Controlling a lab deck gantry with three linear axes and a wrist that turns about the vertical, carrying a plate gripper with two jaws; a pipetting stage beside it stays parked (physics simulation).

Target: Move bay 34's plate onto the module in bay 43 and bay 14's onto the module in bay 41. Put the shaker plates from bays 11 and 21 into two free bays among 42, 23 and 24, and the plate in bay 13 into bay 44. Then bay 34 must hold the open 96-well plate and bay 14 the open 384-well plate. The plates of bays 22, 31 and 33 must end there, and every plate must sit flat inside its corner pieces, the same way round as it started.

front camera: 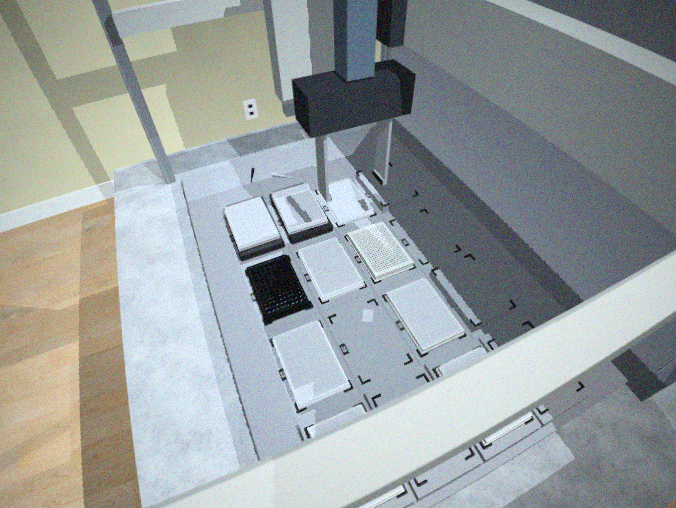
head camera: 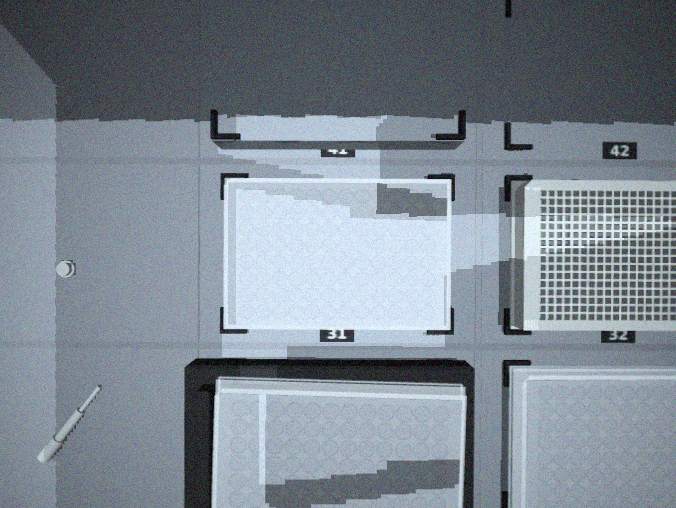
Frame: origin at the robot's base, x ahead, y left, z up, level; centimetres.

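Where they show: gripper, fingertip midpoint: (front camera: pixel 352 187); robot's base, link origin: (front camera: pixel 227 218).
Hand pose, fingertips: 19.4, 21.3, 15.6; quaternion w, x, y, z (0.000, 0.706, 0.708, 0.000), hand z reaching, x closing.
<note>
Things, the pixels of their top centre, and the offset from my fingertips, as dx, dy, dz. "*": a spot on its surface instead.
- lidded plate, top centre: (head camera: pixel 337 254) (front camera: pixel 344 197) -13.0, +4.4, -14.2
- bay 41 module, top centre: (head camera: pixel 338 50) (front camera: pixel 386 182) -13.0, +15.1, -13.4
- bay 11, surface spot: (front camera: pixel 251 221) * -12.2, -17.0, -12.0
- bay 21, surface spot: (head camera: pixel 355 436) (front camera: pixel 308 204) * -12.1, -4.5, -11.9
- pale open 384-well plate, top centre: (head camera: pixel 637 255) (front camera: pixel 379 247) +3.4, +4.4, -14.2
- black open plate, top centre: (front camera: pixel 276 283) +3.4, -17.0, -14.2
- bay 43 module, surface spot: (front camera: pixel 457 296) * +20.0, +11.2, -13.7
- small white sheet, top centre: (front camera: pixel 367 315) +15.7, -4.4, -15.5
- pen-like tool, top centre: (head camera: pixel 66 425) -28.2, -5.4, -14.8
- small round knob, top centre: (head camera: pixel 62 269) -28.7, +3.5, -15.2
My gripper (front camera: pixel 354 188) hangs high by bay 31, open and empty; it does not show in the head view. A lidded plate (front camera: pixel 349 201) (head camera: pixel 338 256) lies flat in bay 31, beside the bay 41 module (head camera: pixel 306 128). Lidded plates stand on the shakers in bay 11 (front camera: pixel 251 221) and bay 21 (front camera: pixel 301 206) (head camera: pixel 355 436); the latter looks slightly askew. A pale open 384-well plate (front camera: pixel 380 250) (head camera: pixel 606 254) is in bay 32, a black open plate (front camera: pixel 278 289) in bay 12. Lidded plates fill bays 22 (front camera: pixel 330 267), 13 (front camera: pixel 311 363) and 33 (front camera: pixel 425 314). The bay 43 module (front camera: pixel 457 296) is partly visible.
A pale beam (front camera: pixel 437 382) crosses the front view and partly hides the nearer plates (front camera: pixel 336 421) (front camera: pixel 461 360). A small white sheet (front camera: pixel 367 315) lies in bay 23. A pen-like tool (head camera: pixel 69 424) and a small round knob (head camera: pixel 65 268) lie left of the bays.
</note>
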